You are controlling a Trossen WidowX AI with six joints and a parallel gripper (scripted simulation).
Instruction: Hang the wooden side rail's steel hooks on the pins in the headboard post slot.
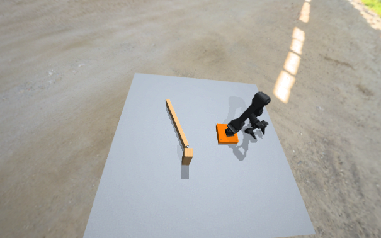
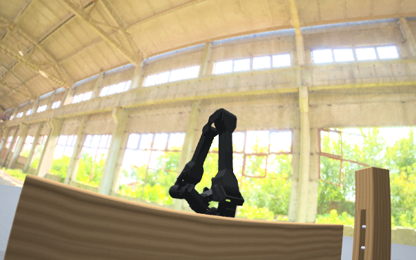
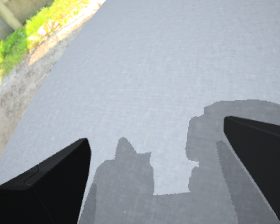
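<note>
The headboard post lies 62 cm ahead of my gripper tip, 13 cm to the left of it and 6 cm above it.
</note>
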